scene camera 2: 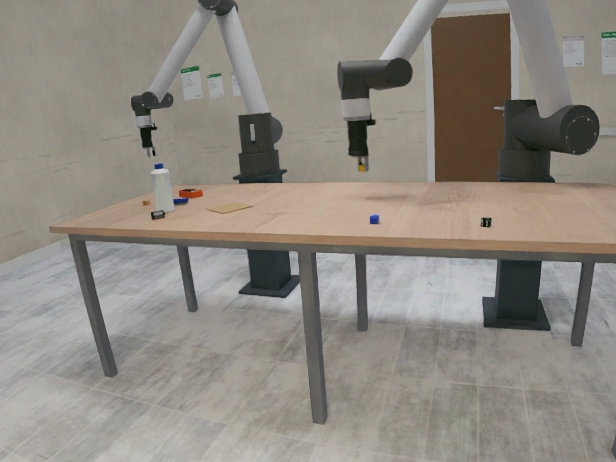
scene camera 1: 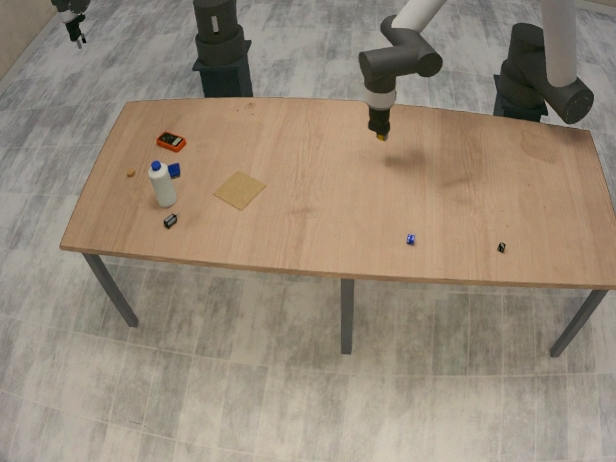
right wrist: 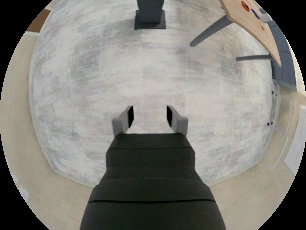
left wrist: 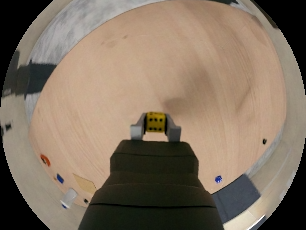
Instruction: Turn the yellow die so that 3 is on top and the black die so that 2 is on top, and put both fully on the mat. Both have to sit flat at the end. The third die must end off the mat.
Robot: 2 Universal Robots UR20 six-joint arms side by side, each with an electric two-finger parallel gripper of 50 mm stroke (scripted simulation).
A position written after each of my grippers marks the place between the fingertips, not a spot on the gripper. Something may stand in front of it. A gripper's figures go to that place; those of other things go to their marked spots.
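A white bottle [scene camera 2: 160,177] stands 177 cm from the lens, and my left gripper [scene camera 2: 362,171], as I see it, is 170 cm from the lens.
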